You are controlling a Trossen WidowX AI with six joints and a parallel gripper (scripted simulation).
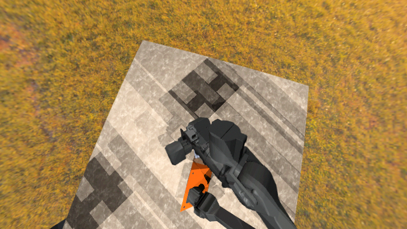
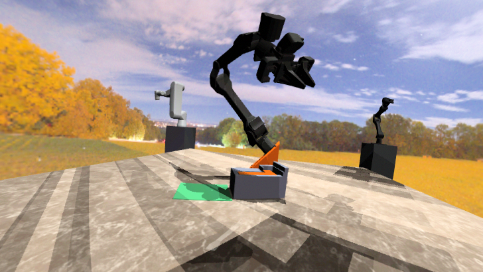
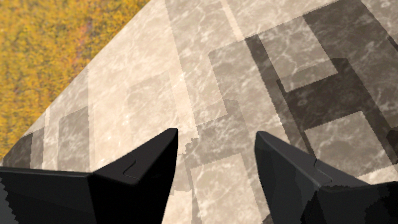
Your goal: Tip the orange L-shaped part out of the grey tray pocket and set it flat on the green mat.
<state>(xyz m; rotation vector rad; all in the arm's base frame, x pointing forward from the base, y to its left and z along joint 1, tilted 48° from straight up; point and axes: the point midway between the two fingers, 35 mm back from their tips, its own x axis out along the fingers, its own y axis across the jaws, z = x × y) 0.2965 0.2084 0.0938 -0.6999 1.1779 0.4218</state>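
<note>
Right now the orange L-shaped part is 70 mm behind my gripper tip, 110 mm to the right of it and 250 mm below it.
</note>
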